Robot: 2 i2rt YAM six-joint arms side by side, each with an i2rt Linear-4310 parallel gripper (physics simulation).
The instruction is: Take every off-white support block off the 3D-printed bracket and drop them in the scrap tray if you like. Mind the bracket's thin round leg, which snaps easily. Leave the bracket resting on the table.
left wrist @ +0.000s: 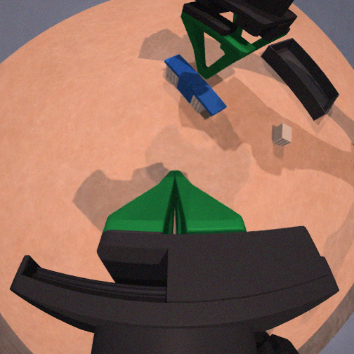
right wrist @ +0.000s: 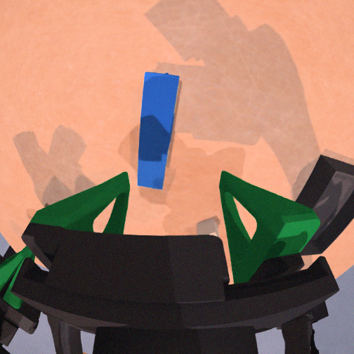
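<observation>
The blue bracket lies on the table with its flat face up. Two ribbed off-white support blocks, one near its far left end and one near its other end, show beneath it in the left wrist view; the right wrist view hides them. Its thin round leg cannot be made out. A loose off-white block lies on the table, apart from the bracket. My right gripper is open and empty above the bracket's near end. My left gripper is shut and empty, away from the bracket.
The black scrap tray stands right of the bracket, beyond the loose block. The right arm's dark gripper body hangs near the tray in the left wrist view. Part of the left arm shows at the lower left of the right wrist view. Arm shadows cross the table.
</observation>
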